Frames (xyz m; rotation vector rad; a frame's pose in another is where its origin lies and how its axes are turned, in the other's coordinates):
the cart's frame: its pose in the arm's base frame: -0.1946 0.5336 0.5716 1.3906 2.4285 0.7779
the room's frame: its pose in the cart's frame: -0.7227 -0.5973 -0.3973 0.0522 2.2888 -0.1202
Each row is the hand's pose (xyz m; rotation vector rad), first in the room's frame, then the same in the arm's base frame.
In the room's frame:
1: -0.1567 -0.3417 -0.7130 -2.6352 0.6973 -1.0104
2: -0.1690 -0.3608 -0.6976 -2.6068 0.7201 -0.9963
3: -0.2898 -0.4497 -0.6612 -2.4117 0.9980 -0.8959
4: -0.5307 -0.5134 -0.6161 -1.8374 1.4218 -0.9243
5: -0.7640 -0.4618 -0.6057 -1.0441 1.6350 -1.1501
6: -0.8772 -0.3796 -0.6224 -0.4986 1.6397 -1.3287
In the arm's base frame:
1: -0.1132 -0.7518 -0.1492 -0.9956 1.8055 -2.1202
2: -0.1374 -0.7445 -0.1599 -0.9661 1.7871 -2.1096
3: -0.2234 -0.6726 -0.2660 -0.6993 1.7557 -1.9561
4: -0.3002 -0.4888 -0.4223 -0.0433 1.6030 -1.8050
5: -0.2755 -0.2727 -0.5218 0.7591 1.2880 -1.7424
6: -0.2098 -0.1505 -0.5466 1.2786 1.0135 -1.6956

